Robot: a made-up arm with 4 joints. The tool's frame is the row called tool. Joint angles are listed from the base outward. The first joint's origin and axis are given. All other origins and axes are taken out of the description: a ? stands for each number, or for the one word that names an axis. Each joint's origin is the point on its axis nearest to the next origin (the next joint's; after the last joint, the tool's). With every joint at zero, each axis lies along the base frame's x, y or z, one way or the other. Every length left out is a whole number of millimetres.
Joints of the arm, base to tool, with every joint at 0 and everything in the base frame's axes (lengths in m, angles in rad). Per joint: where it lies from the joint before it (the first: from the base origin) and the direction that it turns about. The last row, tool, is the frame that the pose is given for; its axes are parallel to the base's.
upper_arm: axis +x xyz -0.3 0 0.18
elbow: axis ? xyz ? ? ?
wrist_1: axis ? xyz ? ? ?
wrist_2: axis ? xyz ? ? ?
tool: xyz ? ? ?
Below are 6 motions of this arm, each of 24 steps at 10 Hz.
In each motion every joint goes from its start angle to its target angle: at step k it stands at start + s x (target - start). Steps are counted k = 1, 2, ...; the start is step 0. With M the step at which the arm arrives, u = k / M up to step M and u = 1 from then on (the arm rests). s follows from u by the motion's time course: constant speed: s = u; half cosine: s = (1 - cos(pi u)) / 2; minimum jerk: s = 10 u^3 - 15 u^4 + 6 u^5.
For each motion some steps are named. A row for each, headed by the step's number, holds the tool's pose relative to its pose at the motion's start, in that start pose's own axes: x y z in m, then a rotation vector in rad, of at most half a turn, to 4 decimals.
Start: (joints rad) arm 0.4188 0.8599 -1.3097 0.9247
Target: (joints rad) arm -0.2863 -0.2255 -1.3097 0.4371
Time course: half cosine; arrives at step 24
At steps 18, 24:
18: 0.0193 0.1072 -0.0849 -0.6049 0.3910 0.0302
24: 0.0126 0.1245 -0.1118 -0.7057 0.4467 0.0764

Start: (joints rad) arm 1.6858 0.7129 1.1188 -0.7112
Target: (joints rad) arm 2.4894 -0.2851 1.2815 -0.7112
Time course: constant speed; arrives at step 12
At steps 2, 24:
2: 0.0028 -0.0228 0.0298 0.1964 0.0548 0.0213
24: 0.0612 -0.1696 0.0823 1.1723 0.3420 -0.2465

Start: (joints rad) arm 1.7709 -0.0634 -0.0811 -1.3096
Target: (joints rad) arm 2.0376 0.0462 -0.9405 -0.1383
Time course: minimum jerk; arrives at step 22
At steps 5, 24:
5: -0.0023 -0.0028 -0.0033 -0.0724 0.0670 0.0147
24: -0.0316 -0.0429 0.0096 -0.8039 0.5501 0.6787

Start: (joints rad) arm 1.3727 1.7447 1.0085 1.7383
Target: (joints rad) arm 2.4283 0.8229 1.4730 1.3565
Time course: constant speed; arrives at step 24
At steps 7, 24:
7: 0.0100 0.0576 -0.0422 0.3393 -0.1579 -0.1559
24: 0.1207 0.1897 -0.0500 1.2278 -0.6324 0.0372

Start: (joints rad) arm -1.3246 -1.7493 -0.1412 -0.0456
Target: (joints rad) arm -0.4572 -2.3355 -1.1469 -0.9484
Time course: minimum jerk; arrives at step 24
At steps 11, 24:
11: 0.0272 0.0530 -0.0057 0.1935 -0.1688 0.1143
24: 0.0786 0.0979 -0.0565 0.2650 -0.0811 0.2514

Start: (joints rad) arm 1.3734 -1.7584 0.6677 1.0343
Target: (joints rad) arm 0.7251 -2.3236 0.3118 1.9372
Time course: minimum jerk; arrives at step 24
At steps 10, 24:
10: 0.0077 -0.0233 -0.0376 -0.1459 -0.3608 0.0100
24: 0.0507 -0.0607 -0.0911 -0.2979 -0.9473 -0.2663

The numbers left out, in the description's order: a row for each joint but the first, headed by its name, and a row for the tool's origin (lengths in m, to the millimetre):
elbow: axis +y, xyz 0 0.13 0
wrist_1: axis -z, xyz -0.07 0 0.16
wrist_2: axis -x, xyz 0.06 -0.03 0
tool: xyz 0 0.05 -0.07

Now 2 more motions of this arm.
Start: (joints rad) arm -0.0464 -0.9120 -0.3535 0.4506
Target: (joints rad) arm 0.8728 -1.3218 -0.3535 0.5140
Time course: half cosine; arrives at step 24
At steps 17, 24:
17: 0.0243 -0.0760 0.0130 0.1731 -0.0708 -0.7715
24: 0.0253 -0.0944 0.0115 0.1906 -0.0548 -0.9663

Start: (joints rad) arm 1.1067 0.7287 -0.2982 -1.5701
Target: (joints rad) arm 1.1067 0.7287 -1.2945 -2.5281
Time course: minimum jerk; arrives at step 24
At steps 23, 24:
23: -0.0017 0.0361 0.0063 0.8746 0.9162 -0.4747
24: -0.0017 0.0361 0.0063 0.8750 0.9168 -0.4753

